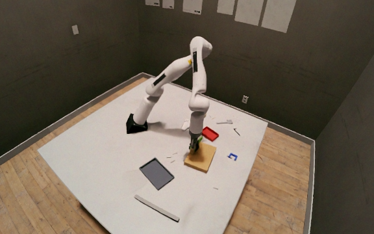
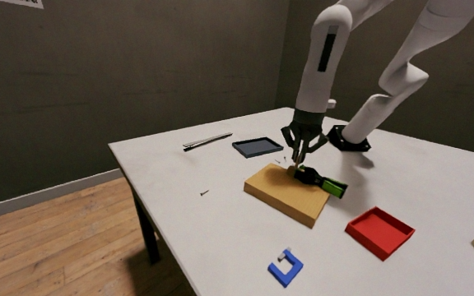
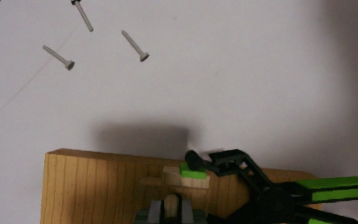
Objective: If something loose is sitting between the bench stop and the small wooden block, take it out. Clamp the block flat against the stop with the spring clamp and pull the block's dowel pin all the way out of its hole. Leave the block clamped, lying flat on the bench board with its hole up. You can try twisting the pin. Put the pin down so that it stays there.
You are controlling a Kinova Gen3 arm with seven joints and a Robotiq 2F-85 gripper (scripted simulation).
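My gripper is now 20 mm above the dowel pin. The rest, counted from my hand: grey tray: 50 mm behind, 260 mm to the right, 90 mm below; then red tray: 40 mm behind, 220 mm to the left, 90 mm below; then small wooden block: 60 mm below.
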